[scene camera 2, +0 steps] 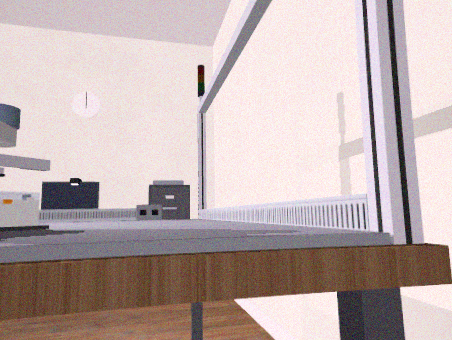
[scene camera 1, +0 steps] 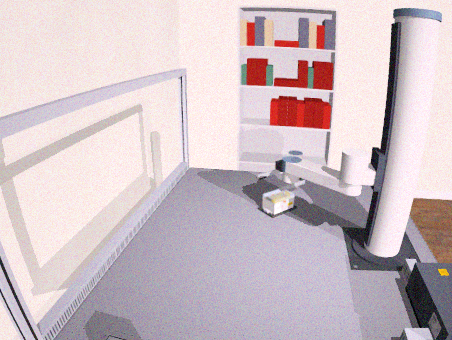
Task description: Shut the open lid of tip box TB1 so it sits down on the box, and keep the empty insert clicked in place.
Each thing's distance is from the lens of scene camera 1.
tip box TB1 [scene camera 1: 273, 210]: 1.45 m
